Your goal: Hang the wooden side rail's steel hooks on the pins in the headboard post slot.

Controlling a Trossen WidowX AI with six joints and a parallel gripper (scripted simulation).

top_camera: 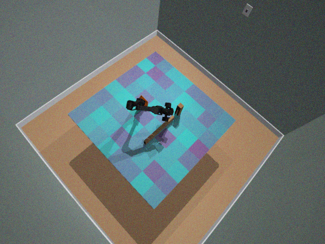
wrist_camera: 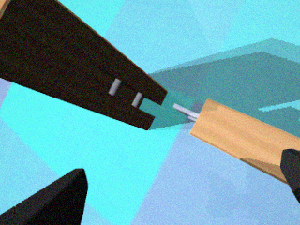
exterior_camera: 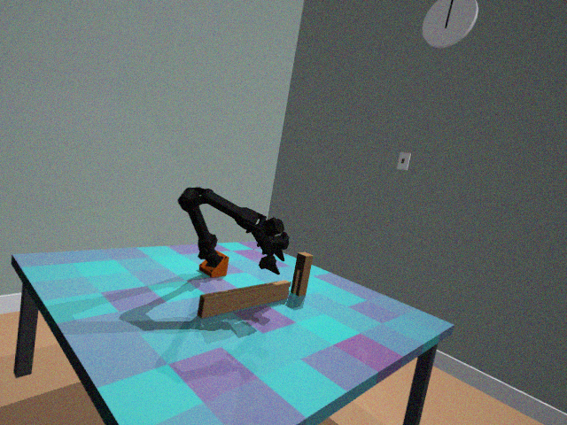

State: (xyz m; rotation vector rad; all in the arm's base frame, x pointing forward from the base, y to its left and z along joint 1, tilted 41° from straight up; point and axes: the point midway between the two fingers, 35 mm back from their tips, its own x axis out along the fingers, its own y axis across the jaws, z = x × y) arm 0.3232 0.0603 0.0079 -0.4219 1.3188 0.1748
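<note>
Right now the headboard post is 4 cm ahead of my gripper tip, 11 cm to the left of it and 3 cm below it.
</note>
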